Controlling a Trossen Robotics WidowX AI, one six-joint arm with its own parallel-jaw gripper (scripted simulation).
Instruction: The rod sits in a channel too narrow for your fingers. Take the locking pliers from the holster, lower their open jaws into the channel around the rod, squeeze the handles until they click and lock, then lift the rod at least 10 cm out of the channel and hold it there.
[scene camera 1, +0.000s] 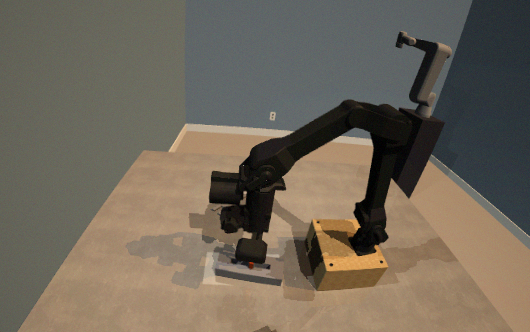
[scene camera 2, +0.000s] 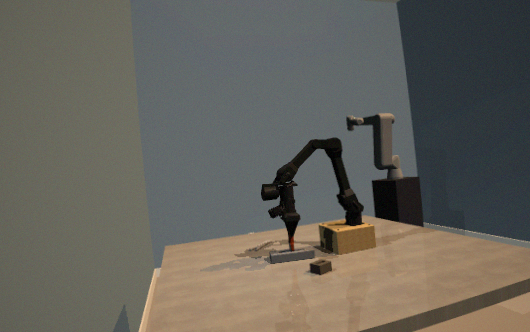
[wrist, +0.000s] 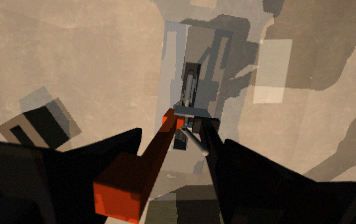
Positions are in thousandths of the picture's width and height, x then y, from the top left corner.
In view: the gripper (scene camera 1: 478, 755) and a grey channel block (scene camera 1: 510, 821).
The gripper is seen too in the wrist view (wrist: 515, 623). The grey channel block is seen too in the wrist view (wrist: 577, 225).
